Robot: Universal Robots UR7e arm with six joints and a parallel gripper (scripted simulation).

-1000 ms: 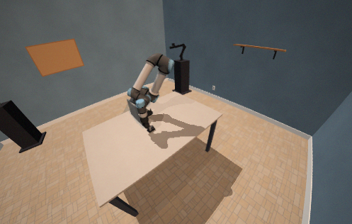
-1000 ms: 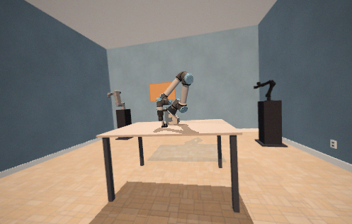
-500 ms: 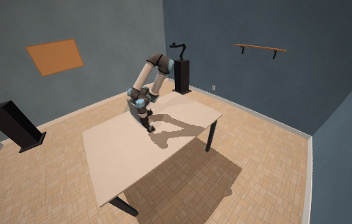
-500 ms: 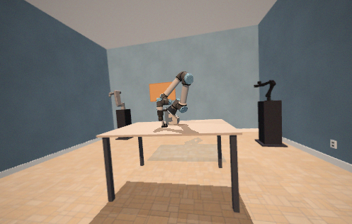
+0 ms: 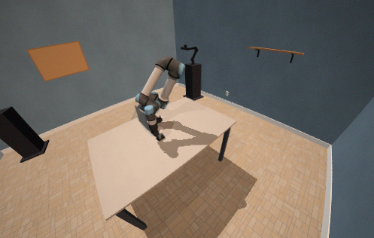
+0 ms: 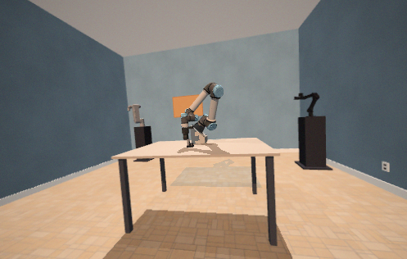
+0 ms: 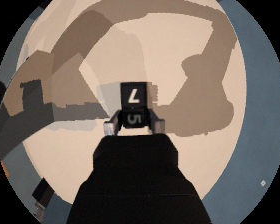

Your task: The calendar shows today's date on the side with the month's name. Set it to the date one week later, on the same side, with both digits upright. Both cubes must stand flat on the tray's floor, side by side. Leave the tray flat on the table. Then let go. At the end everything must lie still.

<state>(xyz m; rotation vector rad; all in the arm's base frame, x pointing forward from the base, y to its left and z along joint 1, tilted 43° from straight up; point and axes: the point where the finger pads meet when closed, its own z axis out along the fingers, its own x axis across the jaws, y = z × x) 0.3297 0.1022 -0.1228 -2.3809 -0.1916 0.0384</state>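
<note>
My hand is 10 mm above the dark calendar cube. From my hand the other things lie so: calendar tray: 20 mm to the left, 30 mm below.
</note>
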